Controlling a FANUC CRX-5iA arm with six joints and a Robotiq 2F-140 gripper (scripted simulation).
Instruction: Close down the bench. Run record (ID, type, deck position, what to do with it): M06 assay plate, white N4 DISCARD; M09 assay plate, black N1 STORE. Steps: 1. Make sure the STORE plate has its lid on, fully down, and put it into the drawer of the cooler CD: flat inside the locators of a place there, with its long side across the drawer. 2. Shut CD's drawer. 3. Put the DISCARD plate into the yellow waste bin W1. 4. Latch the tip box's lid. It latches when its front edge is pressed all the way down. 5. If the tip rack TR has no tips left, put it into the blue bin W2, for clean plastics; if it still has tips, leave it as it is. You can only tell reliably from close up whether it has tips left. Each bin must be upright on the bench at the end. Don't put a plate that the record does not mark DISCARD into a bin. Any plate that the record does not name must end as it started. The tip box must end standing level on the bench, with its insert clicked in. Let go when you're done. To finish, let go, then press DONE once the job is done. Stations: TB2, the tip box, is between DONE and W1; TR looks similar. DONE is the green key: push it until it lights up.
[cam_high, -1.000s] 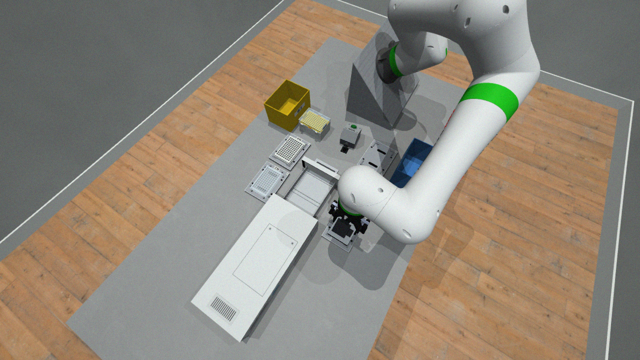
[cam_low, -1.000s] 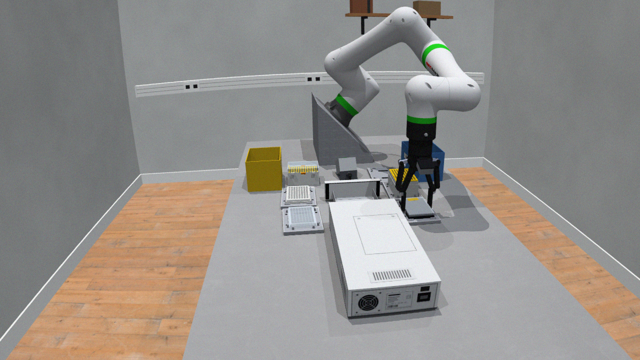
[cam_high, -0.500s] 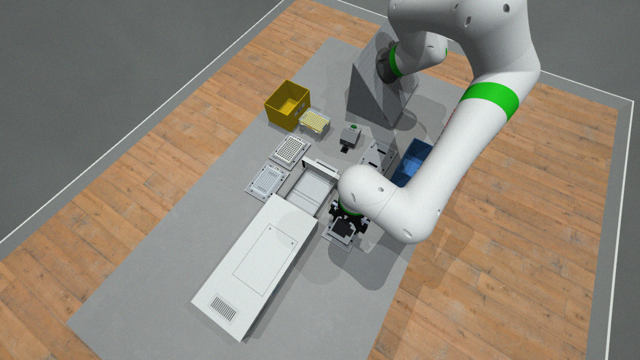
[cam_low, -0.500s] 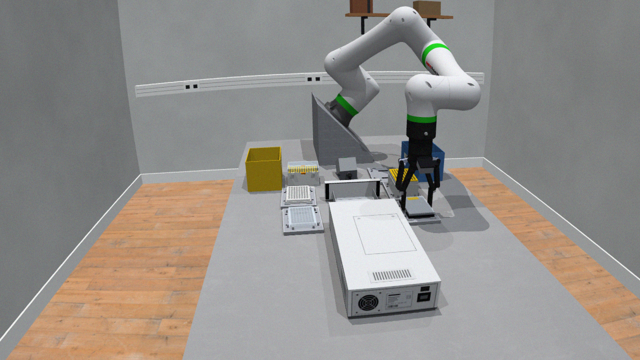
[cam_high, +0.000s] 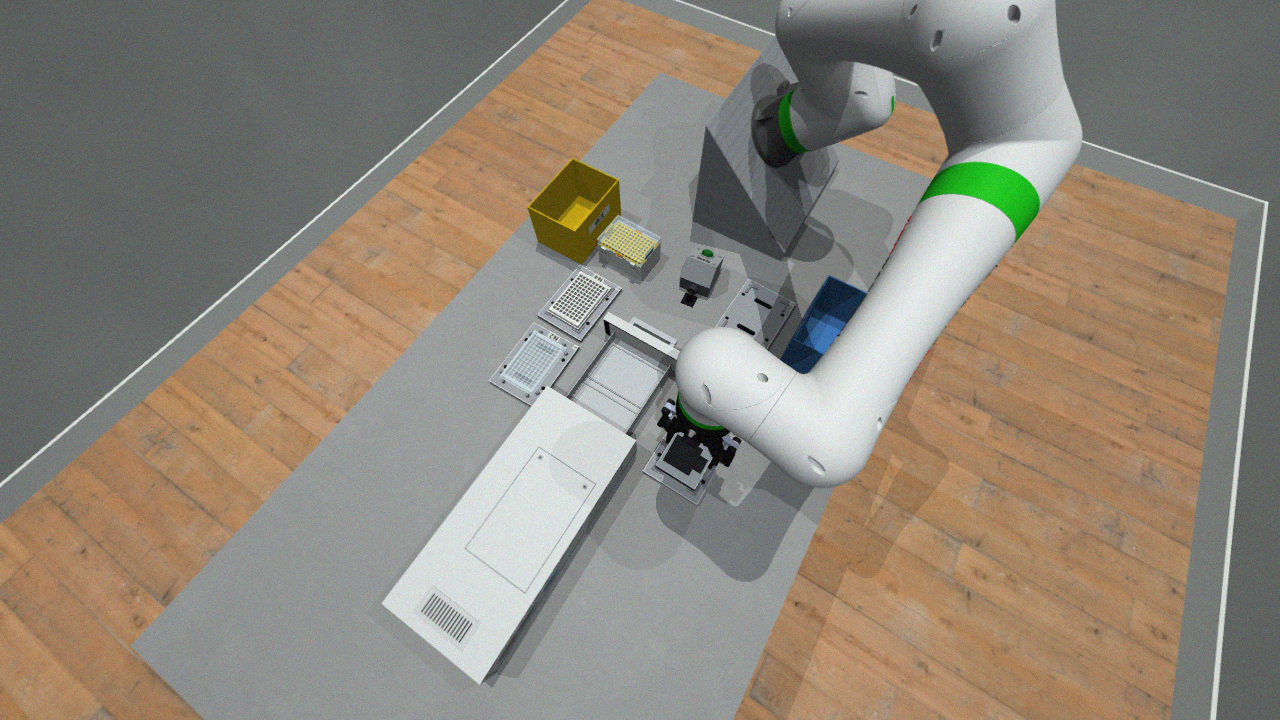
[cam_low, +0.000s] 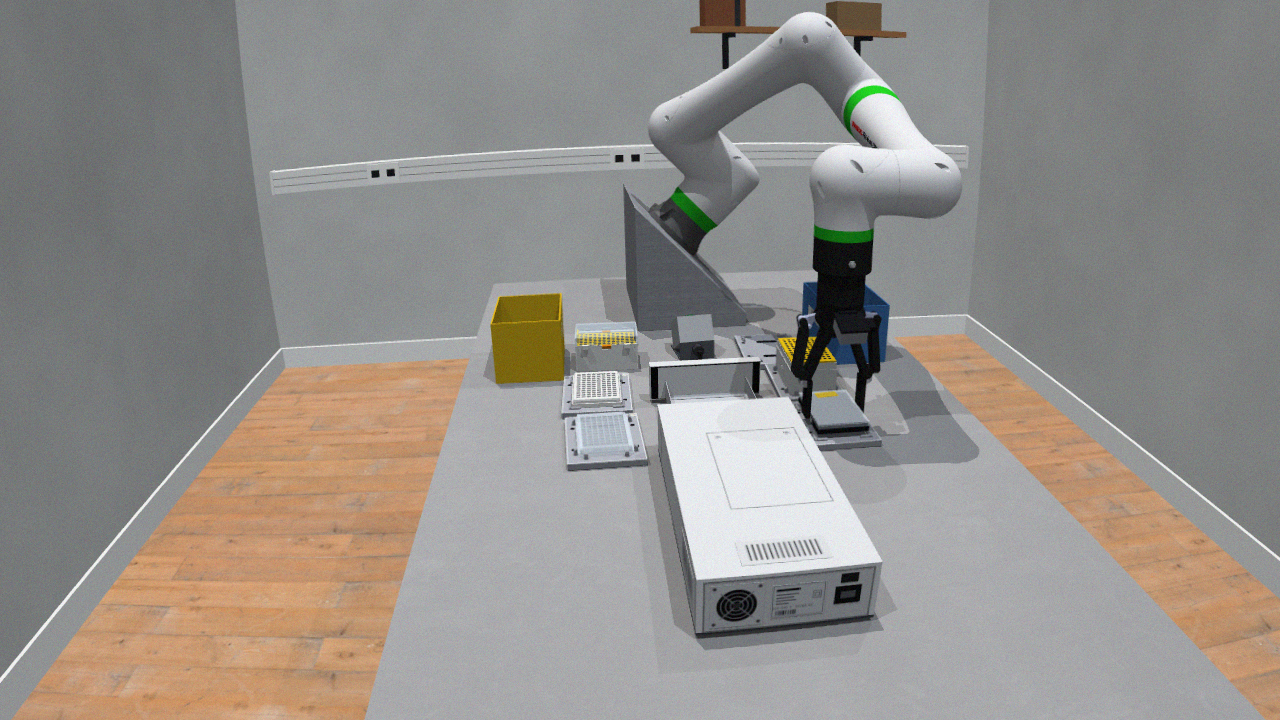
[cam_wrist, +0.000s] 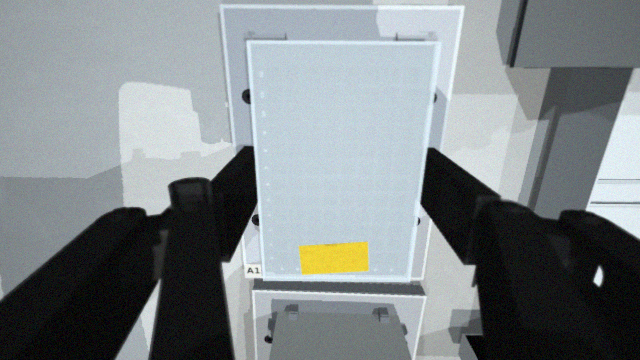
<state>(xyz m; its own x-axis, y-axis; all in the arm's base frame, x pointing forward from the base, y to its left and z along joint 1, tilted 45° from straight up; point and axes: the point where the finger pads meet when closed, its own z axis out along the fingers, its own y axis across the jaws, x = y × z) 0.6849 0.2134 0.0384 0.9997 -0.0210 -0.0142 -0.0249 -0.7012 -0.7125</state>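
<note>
Right now the nest N1 is 40 mm below my hand. Also, from my hand: blue bin W2 (350 mm behind, 140 mm to the left, 10 mm below); cooler CD (200 mm to the right, 110 mm ahead, 10 mm below); tip rack TR (180 mm behind).
</note>
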